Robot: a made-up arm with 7 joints. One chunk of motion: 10 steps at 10 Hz.
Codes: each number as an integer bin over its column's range. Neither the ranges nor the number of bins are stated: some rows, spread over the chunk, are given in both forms.
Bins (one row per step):
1: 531 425 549 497 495 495
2: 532 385 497 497 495 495
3: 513 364 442 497 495 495
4: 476 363 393 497 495 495
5: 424 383 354 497 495 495
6: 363 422 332 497 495 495
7: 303 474 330 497 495 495
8: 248 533 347 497 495 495
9: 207 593 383 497 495 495
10: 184 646 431 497 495 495
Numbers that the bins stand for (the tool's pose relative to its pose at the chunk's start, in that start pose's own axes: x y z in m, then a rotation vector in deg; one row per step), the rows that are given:
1: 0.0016 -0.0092 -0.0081 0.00 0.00 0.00
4: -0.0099 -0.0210 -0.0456 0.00 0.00 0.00
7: -0.0463 0.0002 -0.0607 0.00 0.00 0.00
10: -0.0713 0.0329 -0.0365 0.00 0.00 0.00
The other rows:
2: 0.0018 -0.0168 -0.0206 0.00 0.00 0.00
3: -0.0022 -0.0208 -0.0338 0.00 0.00 0.00
5: -0.0209 -0.0172 -0.0550 0.00 0.00 0.00
6: -0.0337 -0.0097 -0.0602 0.00 0.00 0.00
8: -0.0579 0.0114 -0.0566 0.00 0.00 0.00
9: -0.0665 0.0228 -0.0480 0.00 0.00 0.00

